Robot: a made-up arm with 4 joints.
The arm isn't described. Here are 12 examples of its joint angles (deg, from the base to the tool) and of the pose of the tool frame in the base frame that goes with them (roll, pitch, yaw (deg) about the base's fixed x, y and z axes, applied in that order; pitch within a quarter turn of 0, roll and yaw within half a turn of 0; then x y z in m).
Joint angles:
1: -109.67 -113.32 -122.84 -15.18
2: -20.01 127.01 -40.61 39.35
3: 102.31 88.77 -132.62 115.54
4: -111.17 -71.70 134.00 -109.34
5: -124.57 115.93 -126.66 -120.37
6: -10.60 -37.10 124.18 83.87
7: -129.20 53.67 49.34 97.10
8: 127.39 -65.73 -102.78 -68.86
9: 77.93 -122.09 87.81 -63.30
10: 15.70 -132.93 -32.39 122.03
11: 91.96 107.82 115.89 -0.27
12: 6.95 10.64 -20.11 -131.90
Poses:
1: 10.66 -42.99 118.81 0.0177 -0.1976 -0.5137
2: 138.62 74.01 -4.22 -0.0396 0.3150 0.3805
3: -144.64 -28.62 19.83 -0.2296 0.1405 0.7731
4: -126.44 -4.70 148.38 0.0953 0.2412 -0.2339
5: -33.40 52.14 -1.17 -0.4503 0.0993 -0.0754
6: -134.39 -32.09 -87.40 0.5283 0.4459 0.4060
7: -169.36 -32.18 -128.39 0.2671 -0.1913 0.0839
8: 140.62 -21.42 49.13 -0.3570 -0.3226 0.5013
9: -12.30 5.26 -59.16 0.1001 0.5516 0.3494
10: 158.89 -41.50 150.45 0.0505 -0.2340 0.1591
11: -1.95 26.48 107.20 0.3898 -0.5557 0.6558
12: -27.57 9.41 128.33 0.1739 -0.1160 0.0672
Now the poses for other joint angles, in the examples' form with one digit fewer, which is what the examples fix.
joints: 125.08 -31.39 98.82 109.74
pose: 15.0 23.8 -136.5 -0.375 0.408 0.236
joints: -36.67 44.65 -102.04 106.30
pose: 46.9 47.1 -134.0 0.280 0.334 -0.211
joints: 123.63 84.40 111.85 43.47
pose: -36.1 -11.0 37.9 -0.240 -0.653 0.530
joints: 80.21 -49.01 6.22 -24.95
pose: -67.5 -55.4 20.9 -0.184 -0.106 -0.015
